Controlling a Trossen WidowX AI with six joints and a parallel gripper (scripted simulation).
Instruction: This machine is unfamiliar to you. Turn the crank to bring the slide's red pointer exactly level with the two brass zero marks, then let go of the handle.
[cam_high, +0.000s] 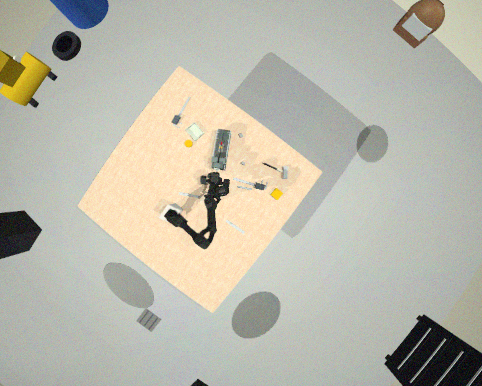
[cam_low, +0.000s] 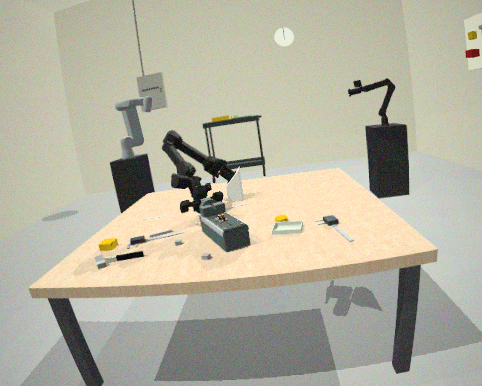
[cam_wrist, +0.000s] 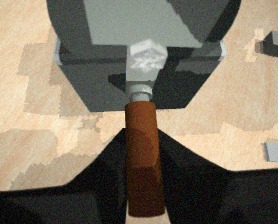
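My gripper tip is now 30 mm below the brown crank handle, 10 mm to the left of it and 10 mm past it. The rest, counted from my gripper tip: crank 40 mm above; then red pointer 170 mm ahead, 100 mm to the left, 50 mm above; then yellow disc 290 mm to the left, 30 mm ahead, 20 mm below.
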